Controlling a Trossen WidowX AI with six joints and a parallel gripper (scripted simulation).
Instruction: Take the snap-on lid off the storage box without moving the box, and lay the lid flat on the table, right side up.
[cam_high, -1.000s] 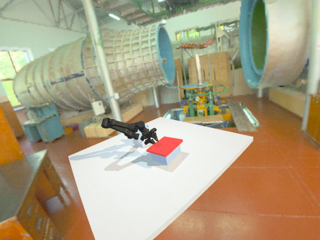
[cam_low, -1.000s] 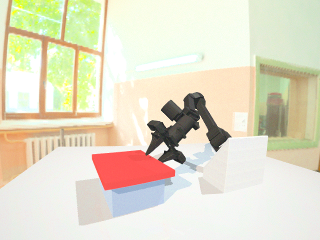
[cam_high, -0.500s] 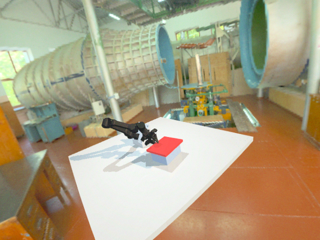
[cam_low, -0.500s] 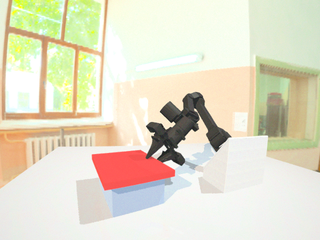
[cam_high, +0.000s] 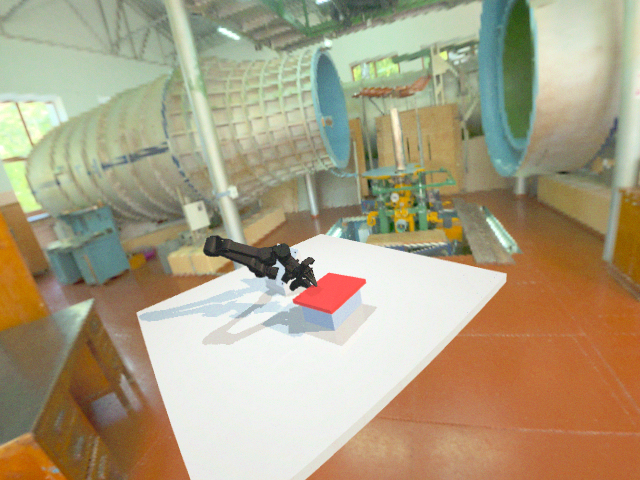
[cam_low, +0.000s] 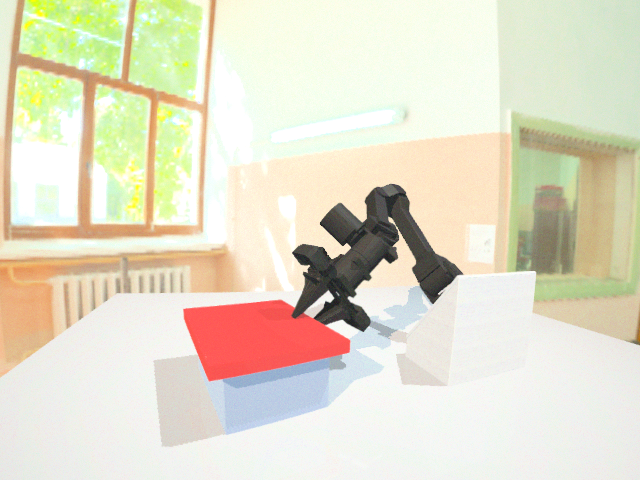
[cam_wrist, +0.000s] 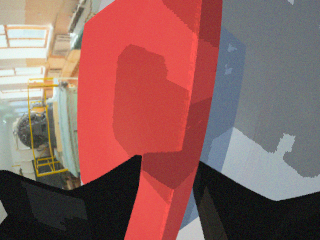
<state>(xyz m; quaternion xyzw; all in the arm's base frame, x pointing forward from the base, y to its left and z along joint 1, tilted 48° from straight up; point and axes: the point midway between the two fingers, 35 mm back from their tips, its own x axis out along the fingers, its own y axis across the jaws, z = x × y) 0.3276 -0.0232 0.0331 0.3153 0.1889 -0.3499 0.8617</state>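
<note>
Right now the red lid is 80 mm ahead of my gripper tip, 10 mm to the left of it and 10 mm above it. Round my gripper tip: storage box (70 mm ahead, 10 mm to the left, 40 mm below).
</note>
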